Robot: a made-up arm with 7 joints. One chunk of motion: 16 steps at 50 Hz.
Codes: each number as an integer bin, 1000 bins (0 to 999) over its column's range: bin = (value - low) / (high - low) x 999, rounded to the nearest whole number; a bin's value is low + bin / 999 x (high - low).
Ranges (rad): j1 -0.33..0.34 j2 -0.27..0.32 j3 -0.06..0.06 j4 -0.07..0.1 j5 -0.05..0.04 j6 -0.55..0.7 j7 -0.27..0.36
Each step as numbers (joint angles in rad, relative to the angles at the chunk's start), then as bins.
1 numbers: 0.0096 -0.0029 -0.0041 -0.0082 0.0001 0.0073 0.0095
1 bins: 506 452 465 363 556 445 443
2 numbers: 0.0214 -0.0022 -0.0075 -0.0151 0.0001 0.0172 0.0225
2 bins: 524 453 437 323 556 453 464
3 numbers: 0.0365 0.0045 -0.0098 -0.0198 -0.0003 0.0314 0.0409
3 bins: 546 465 418 295 552 465 493
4 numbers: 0.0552 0.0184 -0.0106 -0.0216 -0.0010 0.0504 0.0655
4 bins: 574 488 411 284 544 480 532
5 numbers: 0.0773 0.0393 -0.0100 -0.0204 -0.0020 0.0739 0.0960
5 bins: 607 524 416 291 533 499 580
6 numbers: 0.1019 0.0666 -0.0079 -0.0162 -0.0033 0.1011 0.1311
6 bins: 644 570 434 316 518 520 636
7 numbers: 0.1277 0.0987 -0.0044 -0.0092 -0.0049 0.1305 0.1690
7 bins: 682 624 463 357 501 544 696
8 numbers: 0.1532 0.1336 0.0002 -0.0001 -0.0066 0.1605 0.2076
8 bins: 720 683 501 411 482 568 757
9 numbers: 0.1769 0.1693 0.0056 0.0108 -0.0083 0.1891 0.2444
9 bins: 756 744 546 475 463 591 816
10 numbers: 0.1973 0.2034 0.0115 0.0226 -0.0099 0.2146 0.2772
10 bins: 786 802 595 544 445 611 868
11 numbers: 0.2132 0.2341 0.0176 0.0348 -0.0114 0.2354 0.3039
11 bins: 810 854 646 616 428 628 910
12 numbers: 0.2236 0.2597 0.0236 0.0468 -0.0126 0.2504 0.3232
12 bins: 825 897 696 686 415 640 941
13 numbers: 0.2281 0.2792 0.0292 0.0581 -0.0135 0.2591 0.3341
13 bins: 832 930 743 753 405 647 958
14 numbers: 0.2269 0.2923 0.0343 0.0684 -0.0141 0.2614 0.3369
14 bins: 830 952 785 813 398 648 962
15 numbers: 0.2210 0.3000 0.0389 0.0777 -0.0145 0.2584 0.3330
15 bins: 822 965 823 868 394 646 956
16 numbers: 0.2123 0.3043 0.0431 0.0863 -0.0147 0.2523 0.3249
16 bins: 809 972 858 918 392 641 943
